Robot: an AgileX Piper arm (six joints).
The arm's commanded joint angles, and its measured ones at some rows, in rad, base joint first. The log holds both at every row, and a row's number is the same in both.
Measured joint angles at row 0:
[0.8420 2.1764 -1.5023 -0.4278 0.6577 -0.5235]
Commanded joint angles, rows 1 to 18:
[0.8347 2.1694 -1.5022 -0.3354 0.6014 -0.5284]
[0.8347 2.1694 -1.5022 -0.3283 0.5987 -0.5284]
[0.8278 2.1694 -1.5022 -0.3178 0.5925 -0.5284]
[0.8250 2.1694 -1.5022 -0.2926 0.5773 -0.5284]
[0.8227 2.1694 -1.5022 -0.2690 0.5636 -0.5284]
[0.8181 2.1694 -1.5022 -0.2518 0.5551 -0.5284]
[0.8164 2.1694 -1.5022 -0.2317 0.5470 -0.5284]
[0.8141 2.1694 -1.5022 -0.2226 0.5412 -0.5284]
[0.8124 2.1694 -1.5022 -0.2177 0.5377 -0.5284]
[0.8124 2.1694 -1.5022 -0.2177 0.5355 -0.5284]
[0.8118 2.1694 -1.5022 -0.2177 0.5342 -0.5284]
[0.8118 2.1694 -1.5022 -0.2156 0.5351 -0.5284]
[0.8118 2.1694 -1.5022 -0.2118 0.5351 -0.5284]
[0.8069 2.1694 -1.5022 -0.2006 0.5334 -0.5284]
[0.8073 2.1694 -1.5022 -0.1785 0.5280 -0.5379]
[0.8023 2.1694 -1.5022 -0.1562 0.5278 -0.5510]
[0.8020 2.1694 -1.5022 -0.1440 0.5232 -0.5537]
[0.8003 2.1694 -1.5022 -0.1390 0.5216 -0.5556]
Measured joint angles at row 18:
[0.8069 2.1747 -1.5023 -0.2119 0.5676 -0.5349]
